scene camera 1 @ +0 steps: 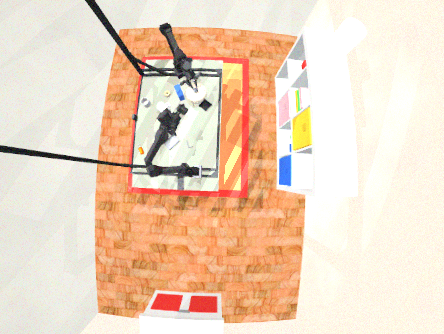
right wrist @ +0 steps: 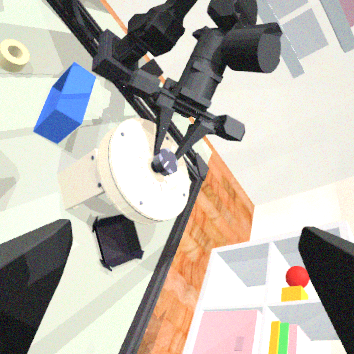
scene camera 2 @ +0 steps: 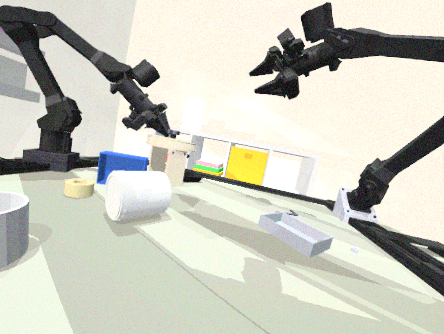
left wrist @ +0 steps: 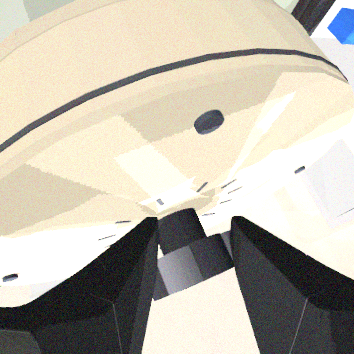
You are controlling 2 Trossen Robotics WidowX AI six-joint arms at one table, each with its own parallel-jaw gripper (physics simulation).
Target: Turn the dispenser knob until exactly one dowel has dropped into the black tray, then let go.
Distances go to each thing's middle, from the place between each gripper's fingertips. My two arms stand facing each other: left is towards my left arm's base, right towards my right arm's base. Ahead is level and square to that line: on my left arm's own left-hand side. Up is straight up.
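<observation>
From my right hand: dark knob (left wrist: 189, 257), 19 cm below, 11 cm ahead of it, 21 cm to the left of it; grey tray (scene camera 2: 310, 241), 33 cm below, 17 cm behind, 12 cm to the right of it; white cylinder (scene camera 2: 128, 194), 30 cm below, 18 cm behind, 19 cm to the left of it; dispenser (left wrist: 117, 117), 19 cm below, 11 cm ahead of it, 21 cm to the left of it.
From my left hand: dark knob, 1 cm below, 1 cm to the right of it; dispenser, 1 cm below, 1 cm to the right of it; blue box (scene camera 2: 109, 161), 11 cm below, 15 cm behind, 7 cm to the left of it; white cylinder, 12 cm below, 30 cm behind, 4 cm to the right of it. Going by its middle, the white cylinder is nearer to my left hand than to my right hand.
</observation>
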